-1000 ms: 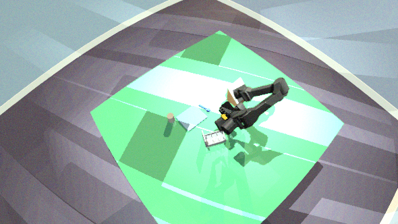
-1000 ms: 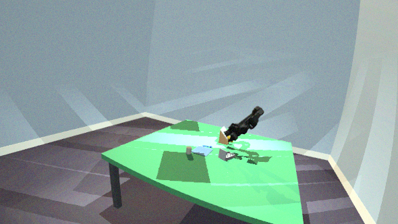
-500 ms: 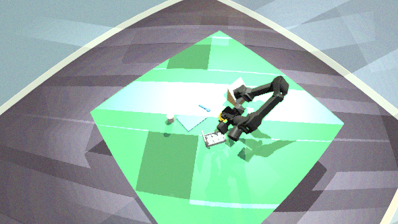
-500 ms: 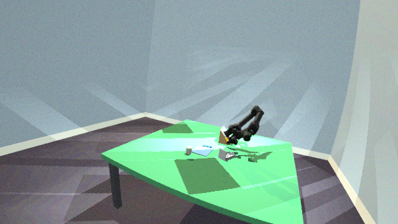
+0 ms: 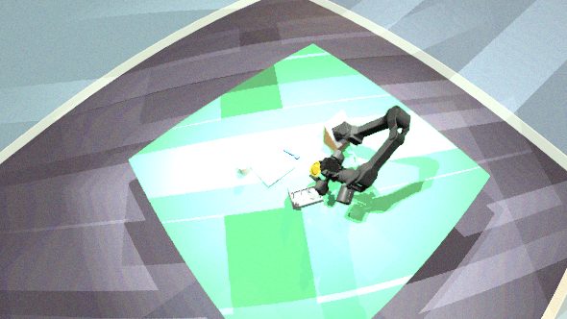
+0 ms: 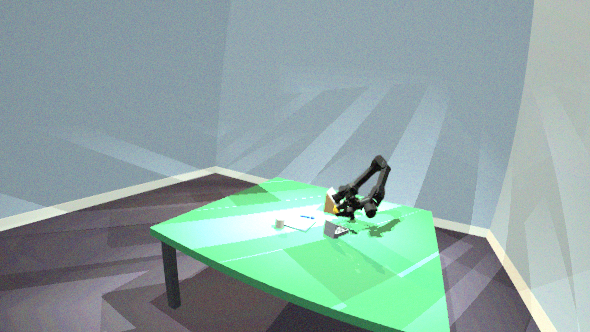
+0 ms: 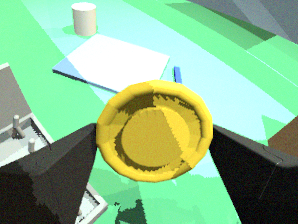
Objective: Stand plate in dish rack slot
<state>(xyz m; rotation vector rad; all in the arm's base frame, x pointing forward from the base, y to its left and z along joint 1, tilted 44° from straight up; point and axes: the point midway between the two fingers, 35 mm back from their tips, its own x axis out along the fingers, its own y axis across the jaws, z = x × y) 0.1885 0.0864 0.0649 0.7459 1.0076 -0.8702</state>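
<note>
Right now my gripper tip is 8 cm short of the dish rack, 6 cm above it and 5 cm to the right of it. From my gripper tip the other things lie so: plate: 1 cm to the left; then blue spoon: 15 cm to the right, 8 cm below; then pale mat: 15 cm to the right, 11 cm ahead, 8 cm below.
</note>
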